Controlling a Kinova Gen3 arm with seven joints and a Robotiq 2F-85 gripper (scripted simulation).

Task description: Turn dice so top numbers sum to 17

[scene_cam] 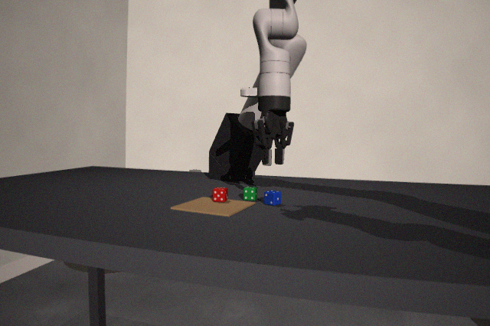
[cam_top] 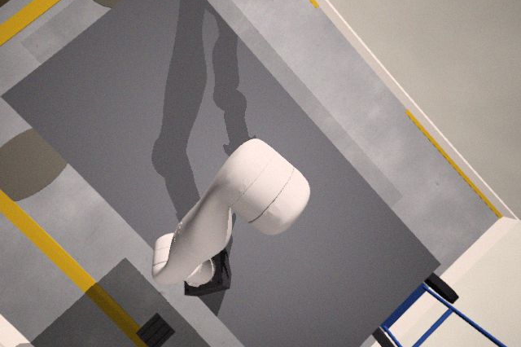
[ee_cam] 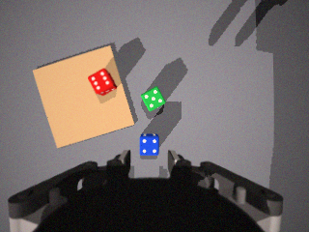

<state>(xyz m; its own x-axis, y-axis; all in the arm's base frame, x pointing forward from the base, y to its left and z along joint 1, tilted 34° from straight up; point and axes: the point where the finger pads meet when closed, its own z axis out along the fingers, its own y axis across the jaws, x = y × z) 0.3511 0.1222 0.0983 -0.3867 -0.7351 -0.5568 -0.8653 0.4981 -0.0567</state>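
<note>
The blue die lies 9 cm below my hand. The rest, counted from my hand: red die (3 cm ahead, 12 cm to the right, 9 cm below); then green die (3 cm behind, 6 cm to the right, 9 cm below); then tan mat (7 cm ahead, 12 cm to the right, 11 cm below).
</note>
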